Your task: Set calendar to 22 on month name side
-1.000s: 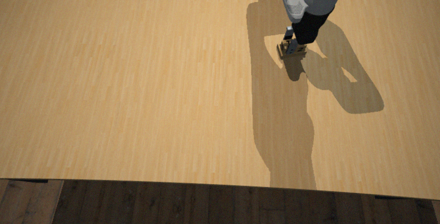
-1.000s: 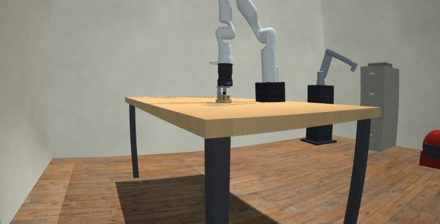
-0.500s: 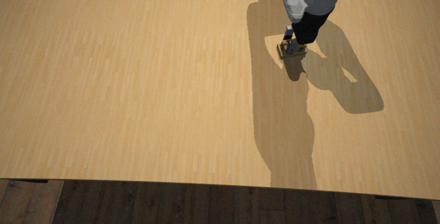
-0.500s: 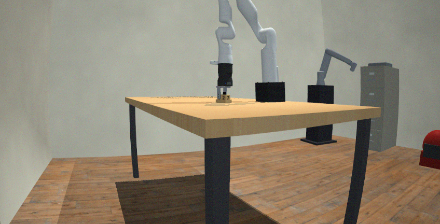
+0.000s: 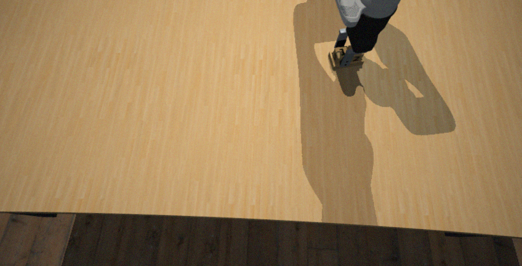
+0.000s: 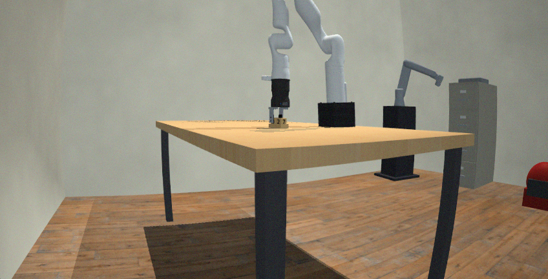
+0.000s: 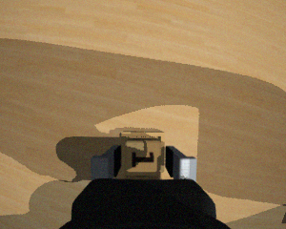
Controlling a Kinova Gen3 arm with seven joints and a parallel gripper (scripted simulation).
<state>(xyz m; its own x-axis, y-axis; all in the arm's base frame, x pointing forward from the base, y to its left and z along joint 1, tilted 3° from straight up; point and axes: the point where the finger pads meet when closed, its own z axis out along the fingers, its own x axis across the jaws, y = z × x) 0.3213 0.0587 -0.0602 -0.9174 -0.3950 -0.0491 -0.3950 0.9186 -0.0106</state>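
Right now my hand is 3 cm to the right of the wooden number cube, 1 cm past it and 1 cm above it. Also, from my hand: wooden calendar tray 3 cm below, 1 cm to the left, 1 cm behind.
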